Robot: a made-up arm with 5 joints.
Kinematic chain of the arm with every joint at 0, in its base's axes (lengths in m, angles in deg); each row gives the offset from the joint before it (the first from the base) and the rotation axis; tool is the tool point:
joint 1: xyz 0 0 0.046 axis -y
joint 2: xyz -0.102 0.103 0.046 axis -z
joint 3: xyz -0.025 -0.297 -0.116 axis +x
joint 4: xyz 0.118 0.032 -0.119 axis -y
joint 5: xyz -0.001 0 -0.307 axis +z
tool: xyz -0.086 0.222 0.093
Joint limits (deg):
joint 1: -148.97..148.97
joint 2: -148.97..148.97
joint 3: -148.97..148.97
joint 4: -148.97..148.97
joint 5: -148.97..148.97
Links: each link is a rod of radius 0.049 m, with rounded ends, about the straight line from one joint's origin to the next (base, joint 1, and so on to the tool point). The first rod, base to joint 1, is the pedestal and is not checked.
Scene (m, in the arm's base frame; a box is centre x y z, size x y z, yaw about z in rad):
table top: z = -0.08
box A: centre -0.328 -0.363 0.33 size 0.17 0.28 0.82 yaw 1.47
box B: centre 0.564 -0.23 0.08 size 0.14 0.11 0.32 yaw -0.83
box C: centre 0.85 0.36 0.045 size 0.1 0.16 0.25 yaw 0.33
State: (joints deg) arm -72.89 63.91 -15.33 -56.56 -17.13
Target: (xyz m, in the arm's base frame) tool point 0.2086 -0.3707 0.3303
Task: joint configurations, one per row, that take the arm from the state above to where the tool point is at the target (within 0.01 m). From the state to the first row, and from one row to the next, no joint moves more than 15 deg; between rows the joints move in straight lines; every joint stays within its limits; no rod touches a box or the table.
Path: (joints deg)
1: -84.77 56.67 -26.98 -56.60 -6.22
2: -96.64 49.42 -38.63 -56.64 4.68
3: -108.52 42.18 -50.27 -56.69 15.59
4: -120.40 34.93 -61.92 -56.73 26.50
5: -129.92 23.39 -69.13 -47.87 39.51
6: -139.45 11.84 -76.33 -39.01 52.52
7: -148.97 0.29 -83.54 -30.16 65.54

